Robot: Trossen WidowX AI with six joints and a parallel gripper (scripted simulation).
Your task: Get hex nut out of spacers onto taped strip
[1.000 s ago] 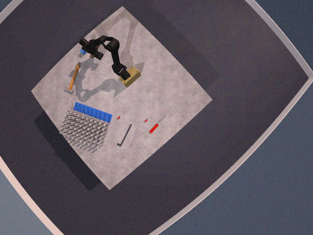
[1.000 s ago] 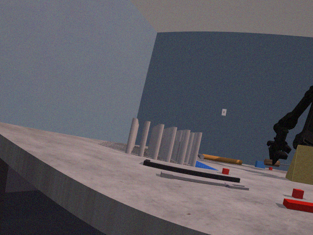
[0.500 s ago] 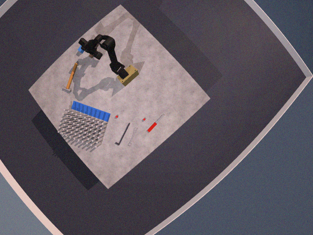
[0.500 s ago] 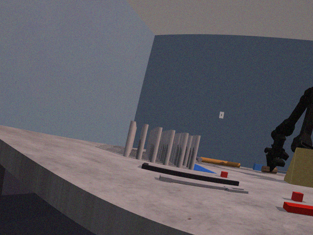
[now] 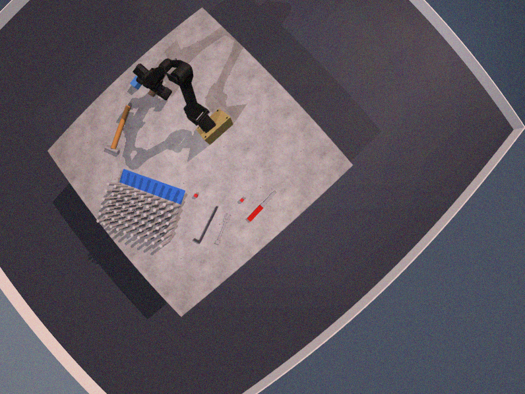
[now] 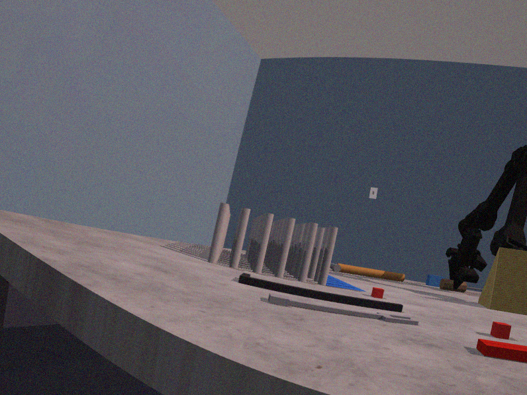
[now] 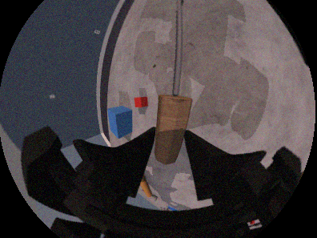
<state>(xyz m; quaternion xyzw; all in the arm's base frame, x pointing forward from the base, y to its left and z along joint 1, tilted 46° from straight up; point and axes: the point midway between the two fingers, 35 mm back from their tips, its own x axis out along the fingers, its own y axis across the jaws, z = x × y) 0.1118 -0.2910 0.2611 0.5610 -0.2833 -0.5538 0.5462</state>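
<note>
My gripper tip is 100 mm past the hook tool and 40 mm to the left of it. Round my gripper tip: grey wrench (860 mm to the left, 170 mm ahead, 10 mm below); blue taped strip (430 mm to the left, 340 mm ahead, 20 mm below); blue cube (100 mm to the right, 60 mm ahead).
</note>
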